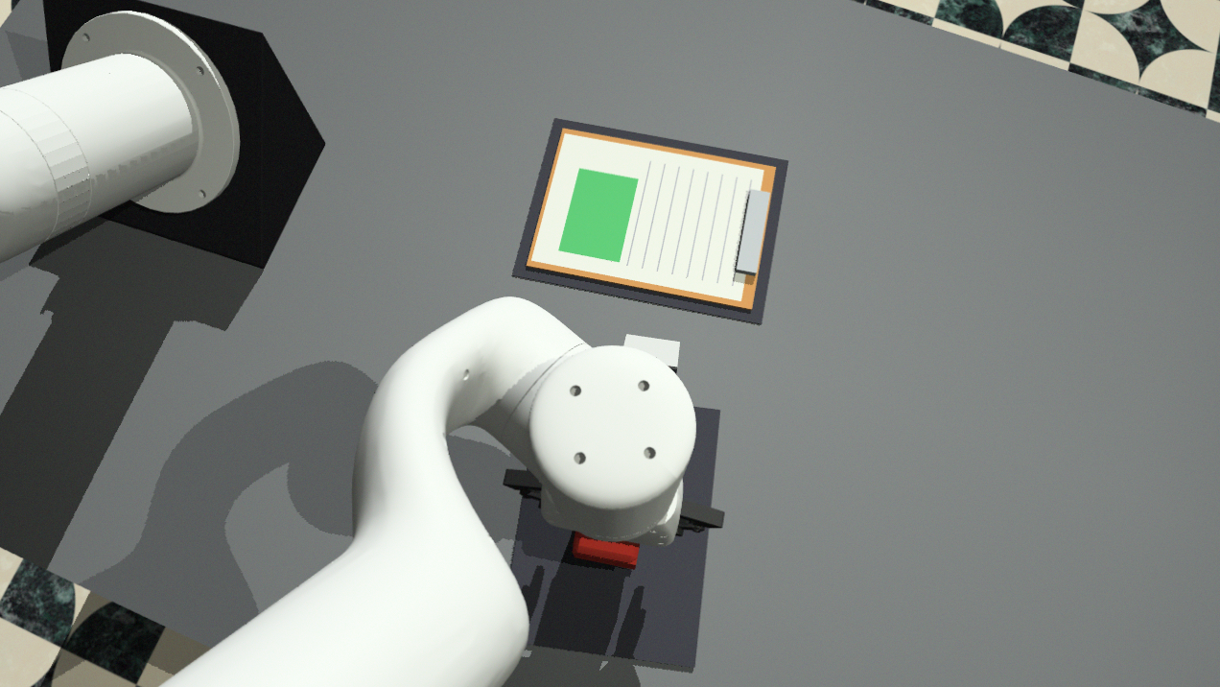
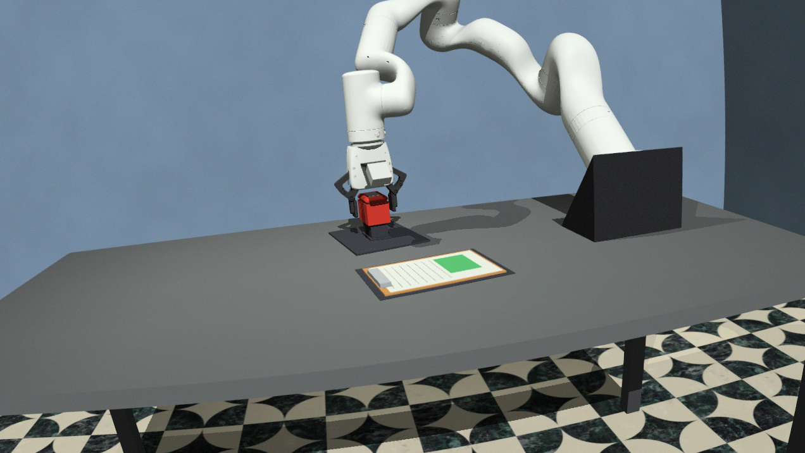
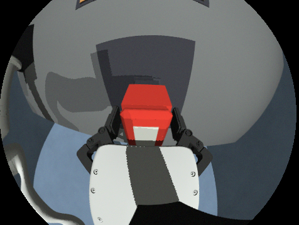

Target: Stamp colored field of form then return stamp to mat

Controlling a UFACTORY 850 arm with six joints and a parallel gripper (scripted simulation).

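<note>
The red stamp lies 2 cm below my hand. Also, from my hand: dark mat 7 cm below; then black base 5 cm below; then form 4 cm behind, 30 cm to the left, 6 cm below.
</note>
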